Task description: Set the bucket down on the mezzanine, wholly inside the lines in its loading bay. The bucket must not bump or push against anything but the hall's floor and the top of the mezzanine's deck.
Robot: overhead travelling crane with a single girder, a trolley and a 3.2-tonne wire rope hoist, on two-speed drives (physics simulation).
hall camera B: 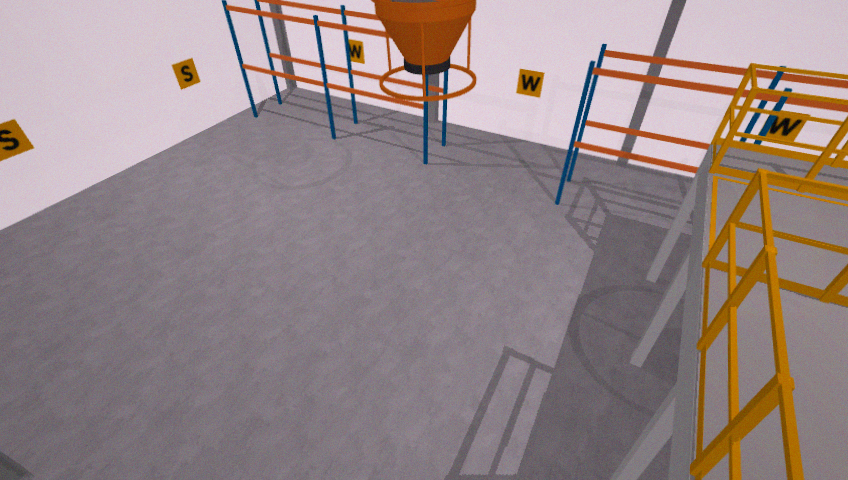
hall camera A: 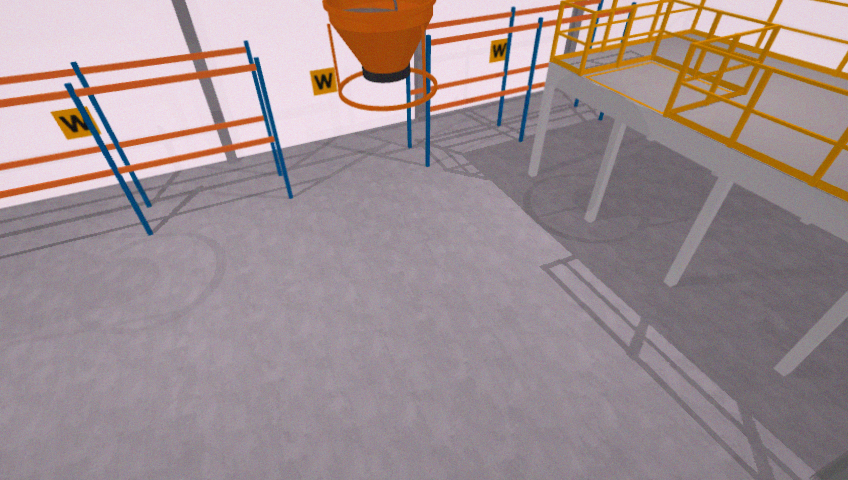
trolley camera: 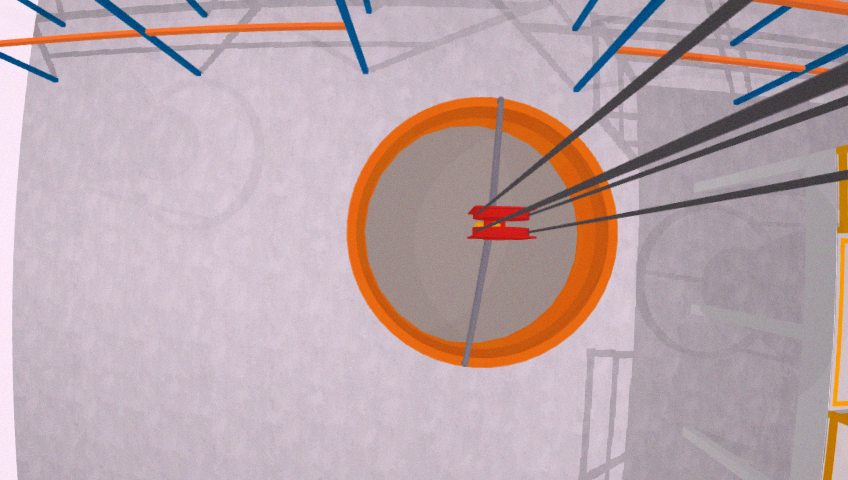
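Observation:
The orange bucket (hall camera A: 383, 44) (hall camera B: 425, 32) (trolley camera: 597, 249) hangs upright in the air, with its round foot ring clear of the floor. My gripper, the hook (trolley camera: 487, 224) under the red block, holds the bucket by its grey bail; the hook and block are out of frame in both hall views. The grey mezzanine (hall camera A: 684, 145) (hall camera B: 690, 356) (trolley camera: 818, 237) stands to the right, apart from the bucket. Yellow loading bay lines (hall camera B: 712, 208) (trolley camera: 839, 333) show on its deck near the edge, partly cut off in the trolley view.
Yellow railings (hall camera A: 749, 107) (hall camera B: 770, 251) stand on the deck, on both sides of the bay's edge opening. A blue and orange rack (hall camera A: 109, 159) (hall camera B: 324, 77) and another rack (hall camera B: 580, 124) (trolley camera: 618, 44) stand along the wall, beyond the bucket. Ropes slant to the upper right in the trolley view.

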